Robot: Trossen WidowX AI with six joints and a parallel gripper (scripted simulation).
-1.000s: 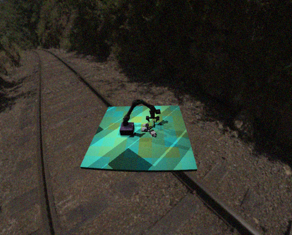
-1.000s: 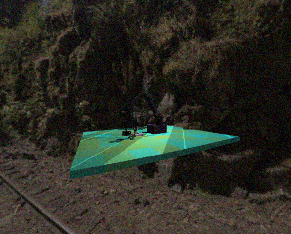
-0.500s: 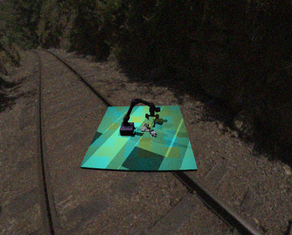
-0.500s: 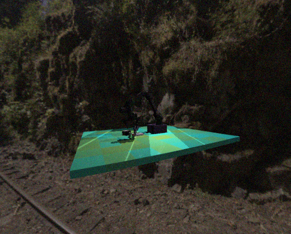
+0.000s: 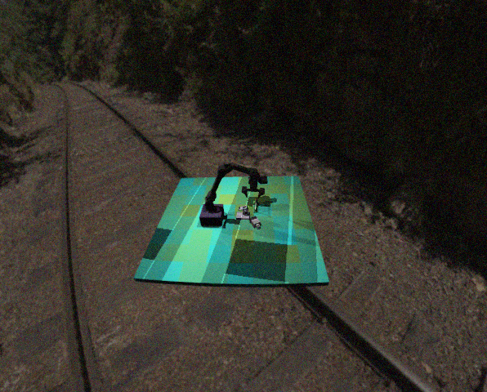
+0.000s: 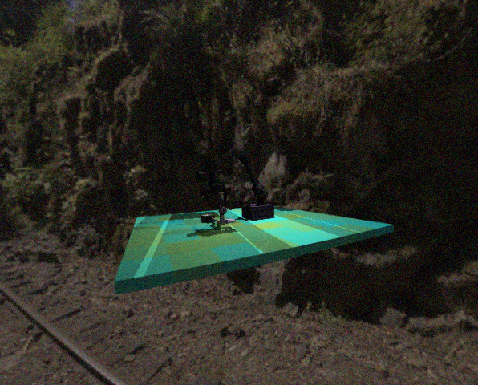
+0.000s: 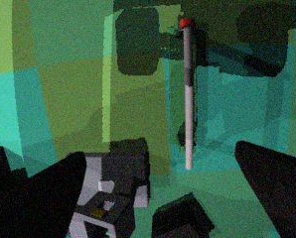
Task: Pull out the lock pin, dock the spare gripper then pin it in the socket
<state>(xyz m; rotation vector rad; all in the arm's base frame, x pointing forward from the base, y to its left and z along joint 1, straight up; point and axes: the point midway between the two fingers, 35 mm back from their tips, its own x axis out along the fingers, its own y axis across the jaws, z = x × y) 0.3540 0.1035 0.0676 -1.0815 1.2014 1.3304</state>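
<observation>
The spare gripper is 30 mm ahead of my gripper tip, 200 mm to the right of it and 100 mm below it. Also, from my gripper tip: mount 70 mm behind, 90 mm to the right, 70 mm below.
</observation>
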